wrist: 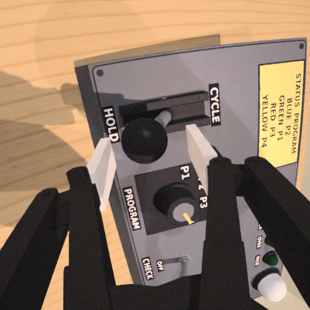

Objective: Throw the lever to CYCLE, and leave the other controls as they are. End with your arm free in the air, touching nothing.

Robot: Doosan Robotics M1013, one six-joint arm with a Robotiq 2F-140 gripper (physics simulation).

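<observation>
The lever's black ball knob [144, 140] stands at the HOLD end of its dark slot [187, 109], with its grey shaft [164, 118] showing behind it. The CYCLE label [214, 104] is at the slot's other end. My gripper [149, 145] is partly open, its pale pads left and right of the ball in the view, with visible gaps and nothing held. How far the pads are above the panel is hard to tell. The control panel [240, 100] is grey.
The PROGRAM knob [180, 208] is below the lever, partly behind the right finger. The CHECK toggle [184, 260] sits lower, near the OFF label. A green lamp [271, 258], a white dome [272, 287] and a yellow status card [281, 115] are at the right. The wooden table [30, 25] surrounds the panel.
</observation>
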